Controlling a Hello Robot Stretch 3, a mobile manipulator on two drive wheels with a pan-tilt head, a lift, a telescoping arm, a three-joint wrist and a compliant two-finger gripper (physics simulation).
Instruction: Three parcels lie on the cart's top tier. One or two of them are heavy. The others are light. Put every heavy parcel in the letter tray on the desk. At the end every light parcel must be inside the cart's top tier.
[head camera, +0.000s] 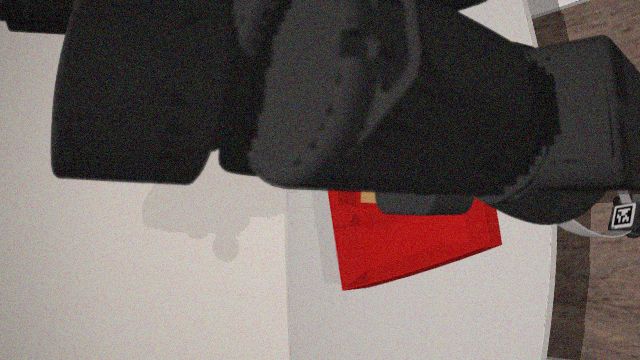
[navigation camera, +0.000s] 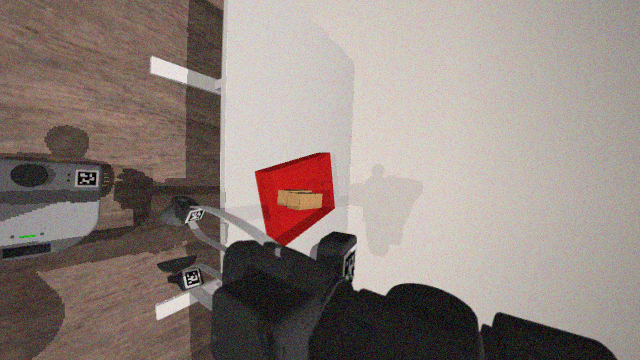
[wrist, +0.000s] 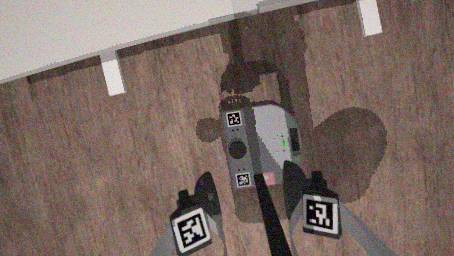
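Where they show: gripper, fingertip midpoint: (navigation camera: 172, 234) (wrist: 249, 185); robot's base, origin of the base link: (navigation camera: 31, 174) (wrist: 238, 143).
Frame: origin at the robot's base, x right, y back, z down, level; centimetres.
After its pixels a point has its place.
Observation:
The red letter tray (head camera: 410, 250) {y -8.8, x 64.5, z -72.3 cm} (navigation camera: 300, 175) {y -6.7, x 65.1, z -72.3 cm} is on the white desk (head camera: 450, 310) {y -18.7, x 53.0, z -72.0 cm} (navigation camera: 280, 90) {y -35.2, x 51.2, z -72.0 cm} (wrist: 75, 30) {y -24.8, x 36.5, z -72.1 cm}. Two tan parcels lie inside it, close together: one parcel (navigation camera: 306, 200) {y 1.6, x 56.5, z -82.7 cm} in front and another (navigation camera: 283, 195) {y 0.7, x 53.4, z -75.1 cm} partly behind it in the navigation view. A small tan patch of a parcel (head camera: 368, 197) {y 0.4, x 64.1, z -82.7 cm} shows in the head view, where the wrist hides the rest. My gripper (navigation camera: 180, 237) {y 2.2, x 12.2, z -96.2 cm} (wrist: 249, 185) {y 2.2, x 12.2, z -96.2 cm} is partly open and empty. Its fingertips are beyond the desk's edge, above the floor. The cart and a third parcel do not show.
My mobile base (navigation camera: 50, 200) {y 7.7, x 4.6, z -16.0 cm} (wrist: 260, 145) {y 9.3, x 0.5, z -16.0 cm} stands on the wooden floor (navigation camera: 110, 75) {y -43.7, x 19.3, z 0.0 cm} (wrist: 55, 150) {y -95.0, x 10.2, z 0.0 cm} beside the desk. White desk legs (navigation camera: 170, 70) (wrist: 112, 75) stick out below the edge. My dark wrist and arm (head camera: 150, 100) {y 1.3, x 12.4, z -128.5 cm} (navigation camera: 400, 325) {y 0.1, x 11.1, z -123.0 cm} cover much of the head view.

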